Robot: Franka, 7 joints.
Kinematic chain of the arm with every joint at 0, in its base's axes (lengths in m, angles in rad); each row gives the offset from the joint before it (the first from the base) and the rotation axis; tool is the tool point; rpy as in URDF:
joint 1: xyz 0 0 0.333 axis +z
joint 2: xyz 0 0 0 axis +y
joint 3: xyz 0 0 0.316 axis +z
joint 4: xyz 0.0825 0 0 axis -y
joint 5: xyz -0.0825 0 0.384 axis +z
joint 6: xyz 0 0 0 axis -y
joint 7: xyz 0.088 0 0 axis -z
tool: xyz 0 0 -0.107 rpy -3.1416 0 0
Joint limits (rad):
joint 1: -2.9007..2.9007
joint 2: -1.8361..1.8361
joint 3: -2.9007..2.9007
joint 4: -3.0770..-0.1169
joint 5: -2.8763..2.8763
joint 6: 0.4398..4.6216
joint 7: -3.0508..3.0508
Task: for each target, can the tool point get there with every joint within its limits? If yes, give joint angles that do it. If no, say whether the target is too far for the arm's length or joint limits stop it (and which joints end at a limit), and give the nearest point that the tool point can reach.
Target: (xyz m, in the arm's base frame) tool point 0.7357 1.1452 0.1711
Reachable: no: too far | nearest point 0.4604 0.7167 0.2317 | short by 0.513 m
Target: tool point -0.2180 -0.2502 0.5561
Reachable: yes | joints -2.1369 -0.4116 -0.0891 -2.0943 -0.1075 0.9268 -0.9351
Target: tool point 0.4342 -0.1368 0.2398
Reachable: yes | joints -1.5610 0.5311 1.1072 -2.3167 0.5921 1.8711 -1.2746
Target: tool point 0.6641 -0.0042 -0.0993
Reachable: yes | joints -0.0266 1.4315 0.1328 -1.2512 0.8579 3.0125 0.4881
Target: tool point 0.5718 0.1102 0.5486
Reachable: yes | joints 1.6876 0.1888 -1.6605 -1.8371 0.8742 1.9243 0.0725
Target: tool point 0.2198 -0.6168 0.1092
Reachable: yes | joints -1.5458 1.4711 0.2785 -0.7514 1.0262 0.8098 1.1416
